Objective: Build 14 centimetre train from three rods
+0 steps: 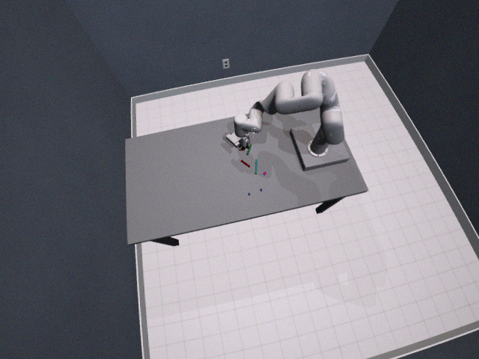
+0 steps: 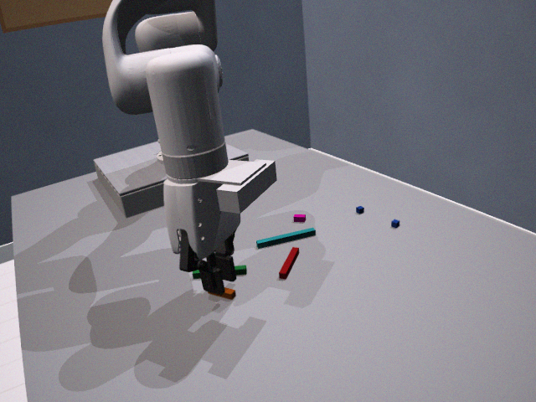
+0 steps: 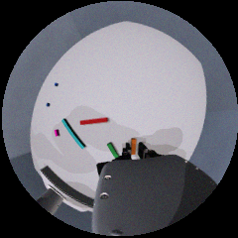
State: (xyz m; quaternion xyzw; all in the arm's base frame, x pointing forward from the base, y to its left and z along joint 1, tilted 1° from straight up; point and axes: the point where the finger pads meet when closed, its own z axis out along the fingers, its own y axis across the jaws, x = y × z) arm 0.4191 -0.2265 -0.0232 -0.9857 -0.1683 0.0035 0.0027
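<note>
My gripper is now 30 mm above the orange rod. Also, from my hand: green rod: 40 mm behind, 30 mm to the left, 30 mm below; red rod: 110 mm to the left, 30 mm below, 30 mm ahead; turquoise rod: 160 mm to the left, 30 mm below, 30 mm behind.
</note>
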